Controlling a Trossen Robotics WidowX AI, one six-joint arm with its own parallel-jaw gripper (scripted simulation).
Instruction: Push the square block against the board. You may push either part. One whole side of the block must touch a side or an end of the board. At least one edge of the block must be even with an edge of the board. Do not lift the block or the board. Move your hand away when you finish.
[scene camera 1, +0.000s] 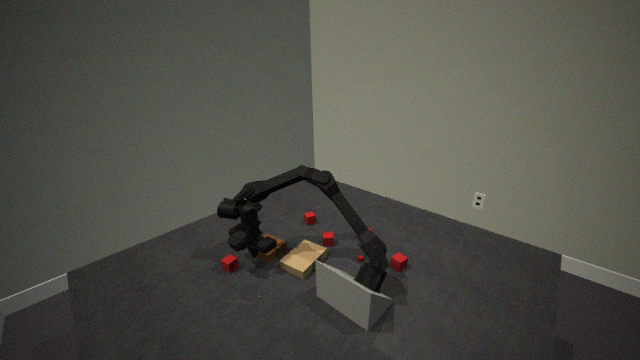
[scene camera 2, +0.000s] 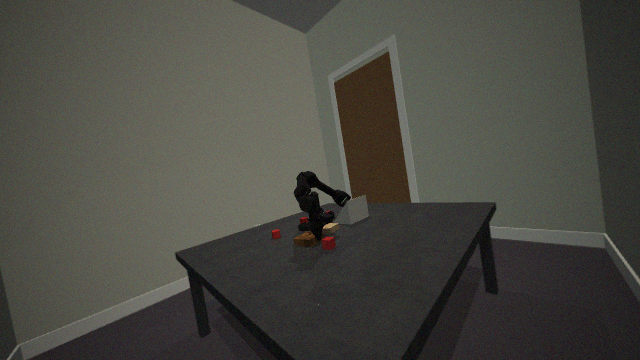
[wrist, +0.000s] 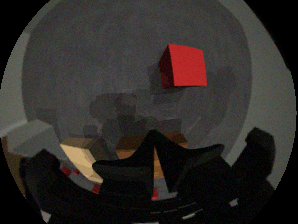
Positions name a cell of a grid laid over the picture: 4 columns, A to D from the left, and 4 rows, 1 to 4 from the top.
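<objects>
The marked spots on a square block (wrist: B3) and a board (wrist: B3) are 9 cm apart, as I see them. My gripper (wrist: C3) is 10 cm from the lens. The square block, too, is 10 cm from the lens, while the board is 16 cm from the lens.
</objects>
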